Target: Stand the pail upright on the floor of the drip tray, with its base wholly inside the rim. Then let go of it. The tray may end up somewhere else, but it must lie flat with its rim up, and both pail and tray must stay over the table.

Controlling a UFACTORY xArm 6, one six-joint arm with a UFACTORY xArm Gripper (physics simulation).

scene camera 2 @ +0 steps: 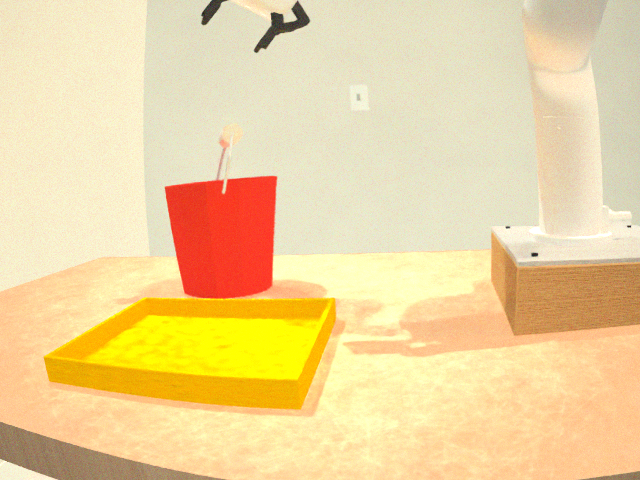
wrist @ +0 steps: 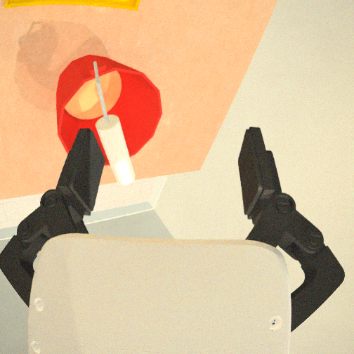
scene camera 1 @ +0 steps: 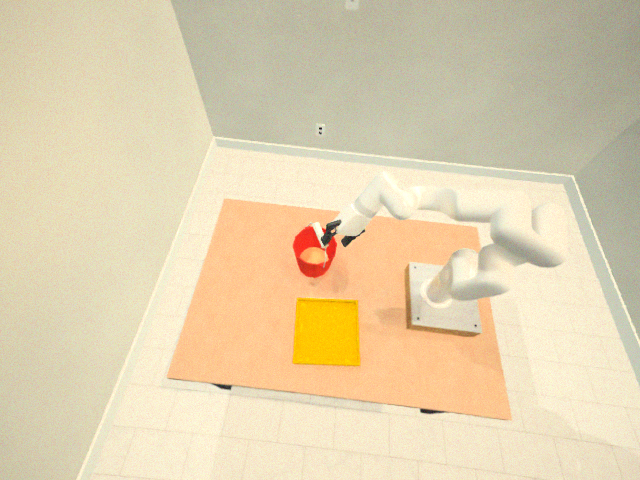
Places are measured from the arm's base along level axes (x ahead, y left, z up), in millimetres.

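Where they show: gripper, fingertip midpoint: (scene camera 2: 229, 35) (scene camera 1: 333, 243); arm's base, link origin: (scene camera 2: 570, 238) (scene camera 1: 435, 293).
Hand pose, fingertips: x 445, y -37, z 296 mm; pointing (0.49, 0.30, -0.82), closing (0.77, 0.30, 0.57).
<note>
Each offset is from my fingertips to the top centre of the thing. "spot": to the spot under its first point. Level surfaces: height alone.
A red pail {spot: 62 mm ahead, 26 mm right, 270 mm down} (scene camera 1: 312, 269) (scene camera 2: 227, 242) (wrist: 142, 100) stands upright on the table, behind the yellow drip tray and apart from it. Its handle, with a white grip {39 mm ahead, 114 mm right, 126 mm down} (scene camera 1: 318, 233) (scene camera 2: 231, 134) (wrist: 115, 150), is raised above the pail's mouth. The drip tray {10 mm back, 194 mm left, 350 mm down} (scene camera 1: 326, 330) (scene camera 2: 173, 387) (wrist: 75, 3) lies flat with its rim up; part of it shows in the wrist view. My gripper (scene camera 1: 336, 241) (scene camera 2: 231, 36) (wrist: 168, 142) is wide open and empty, above the pail and its handle. In the wrist view the left finger overlaps the pail's edge, beside the white grip.
The arm's base plate (scene camera 1: 421, 321) (scene camera 2: 568, 253) sits on a wooden block (scene camera 1: 439, 330) (scene camera 2: 573, 294) at the right of the table {376 mm down} (scene camera 1: 232, 330) (scene camera 2: 439, 403). The back table edge lies behind the pail, and a wall stands farther back.
</note>
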